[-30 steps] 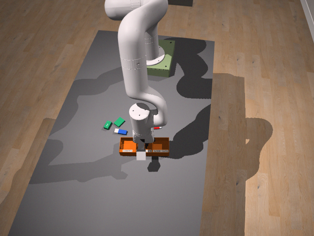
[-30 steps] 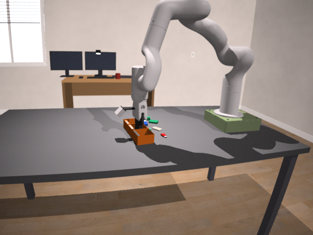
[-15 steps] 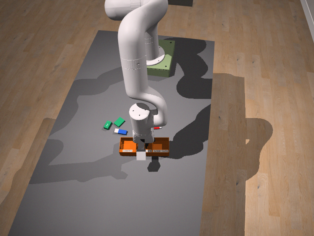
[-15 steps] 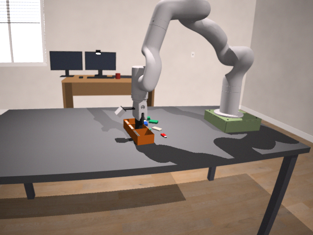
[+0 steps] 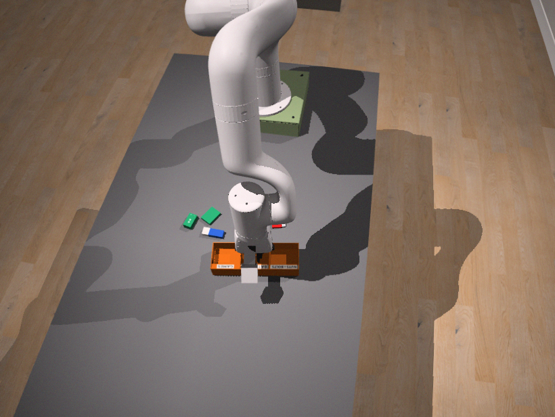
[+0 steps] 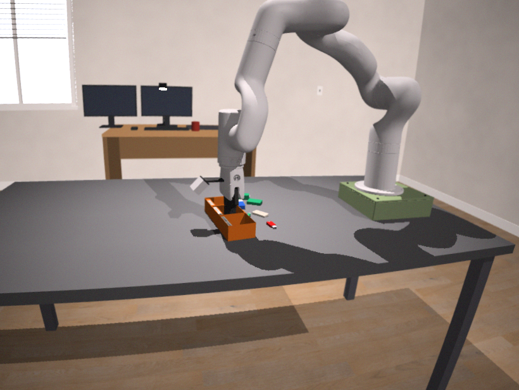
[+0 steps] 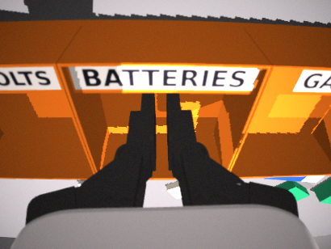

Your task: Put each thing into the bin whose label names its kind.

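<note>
The orange three-part bin is 10 mm below my hand and 10 mm ahead of it. The rest, counted from my hand: white domino (120 mm behind, 40 mm to the right, 30 mm below); red USB stick (120 mm behind, 60 mm to the left, 30 mm below); green cylindrical battery (70 mm behind, 30 mm below, 20 mm to the right).
</note>
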